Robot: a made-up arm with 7 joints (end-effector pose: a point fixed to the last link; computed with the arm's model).
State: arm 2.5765 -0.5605 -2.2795 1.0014 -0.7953 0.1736 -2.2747
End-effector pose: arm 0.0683 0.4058 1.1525 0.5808 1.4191 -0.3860
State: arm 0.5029 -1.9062 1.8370 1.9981 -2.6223 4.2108 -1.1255
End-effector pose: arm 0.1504 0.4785 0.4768 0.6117 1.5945 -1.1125
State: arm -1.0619 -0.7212 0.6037 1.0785 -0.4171 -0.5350 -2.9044
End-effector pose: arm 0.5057 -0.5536 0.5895 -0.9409 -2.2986 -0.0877
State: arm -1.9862 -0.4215 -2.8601 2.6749 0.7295 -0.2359 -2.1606
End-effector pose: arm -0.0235 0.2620 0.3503 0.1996 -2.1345 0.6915
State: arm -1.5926 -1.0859 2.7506 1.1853 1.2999 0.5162 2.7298
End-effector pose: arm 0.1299 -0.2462 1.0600 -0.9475 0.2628 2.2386
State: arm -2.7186 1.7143 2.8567 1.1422 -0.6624 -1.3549 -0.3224
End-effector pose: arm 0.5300 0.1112 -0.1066 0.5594 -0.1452 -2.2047
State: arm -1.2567 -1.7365 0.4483 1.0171 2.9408 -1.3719 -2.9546
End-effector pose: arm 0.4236 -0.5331 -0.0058 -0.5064 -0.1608 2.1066
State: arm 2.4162 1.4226 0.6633 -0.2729 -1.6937 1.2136 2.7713
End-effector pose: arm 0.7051 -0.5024 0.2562 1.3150 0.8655 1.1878
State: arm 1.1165 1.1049 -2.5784 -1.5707 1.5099 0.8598 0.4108
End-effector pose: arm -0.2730 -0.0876 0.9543 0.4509 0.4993 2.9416
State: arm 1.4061 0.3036 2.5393 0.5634 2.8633 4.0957 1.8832
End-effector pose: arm -0.0039 -0.4668 1.0283 -2.2854 1.7157 0.4408
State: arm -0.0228 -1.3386 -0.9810 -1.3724 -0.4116 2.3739 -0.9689
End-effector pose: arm 0.2989 0.2803 0.6857 -1.5523 0.6714 1.5187
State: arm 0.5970 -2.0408 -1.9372 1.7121 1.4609 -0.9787 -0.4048
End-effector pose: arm 0.5262 -0.3257 0.3358 -2.6347 1.2846 1.1017
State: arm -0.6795 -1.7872 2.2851 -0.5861 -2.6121 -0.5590 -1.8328
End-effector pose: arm 0.2956 -0.7530 0.0615 -1.8794 -0.6205 0.7028
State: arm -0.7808 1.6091 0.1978 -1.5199 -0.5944 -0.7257 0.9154
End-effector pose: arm -0.3993 0.1102 -0.1146 0.6770 -0.6374 -2.2213
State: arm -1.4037 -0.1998 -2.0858 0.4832 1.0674 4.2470 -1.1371
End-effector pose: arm -0.3236 -0.1177 1.0989 -1.9061 1.3979 -0.5302
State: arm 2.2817 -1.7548 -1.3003 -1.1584 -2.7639 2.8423 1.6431
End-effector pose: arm -0.5728 0.1654 0.2423 -2.0485 1.6020 1.4234
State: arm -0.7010 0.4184 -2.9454 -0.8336 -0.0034 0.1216 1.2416
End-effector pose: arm 0.0731 -0.0012 1.1944 -0.8589 -0.6084 0.6929
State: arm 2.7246 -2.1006 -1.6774 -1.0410 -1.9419 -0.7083 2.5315
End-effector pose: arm -0.5519 -0.2162 0.0331 -0.2653 0.2582 0.0882
